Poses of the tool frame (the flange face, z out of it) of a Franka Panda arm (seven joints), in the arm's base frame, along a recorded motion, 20 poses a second.
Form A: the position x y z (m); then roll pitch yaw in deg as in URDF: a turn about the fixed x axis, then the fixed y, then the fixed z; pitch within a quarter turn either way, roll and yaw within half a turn.
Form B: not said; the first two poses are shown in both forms.
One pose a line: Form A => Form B
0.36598 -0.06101 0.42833 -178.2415 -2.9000 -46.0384 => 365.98 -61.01 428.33 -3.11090 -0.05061 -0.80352
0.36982 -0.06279 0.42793 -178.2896 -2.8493 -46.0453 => 369.82 -62.79 427.93 -3.11174 -0.04973 -0.80364
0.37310 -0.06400 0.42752 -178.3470 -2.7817 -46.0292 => 373.10 -64.00 427.52 -3.11274 -0.04855 -0.80336
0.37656 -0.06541 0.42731 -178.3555 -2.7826 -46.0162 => 376.56 -65.41 427.31 -3.11289 -0.04857 -0.80313
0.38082 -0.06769 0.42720 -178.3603 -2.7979 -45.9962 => 380.82 -67.69 427.20 -3.11297 -0.04883 -0.80279
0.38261 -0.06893 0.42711 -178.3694 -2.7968 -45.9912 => 382.61 -68.93 427.11 -3.11313 -0.04881 -0.80270
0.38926 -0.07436 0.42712 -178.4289 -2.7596 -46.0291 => 389.26 -74.36 427.12 -3.11417 -0.04816 -0.80336
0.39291 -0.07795 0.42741 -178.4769 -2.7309 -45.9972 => 392.91 -77.95 427.41 -3.11501 -0.04766 -0.80280
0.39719 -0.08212 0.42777 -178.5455 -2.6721 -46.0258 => 397.19 -82.12 427.77 -3.11621 -0.04664 -0.80330
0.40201 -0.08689 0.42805 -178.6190 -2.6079 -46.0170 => 402.01 -86.89 428.05 -3.11749 -0.04552 -0.80315
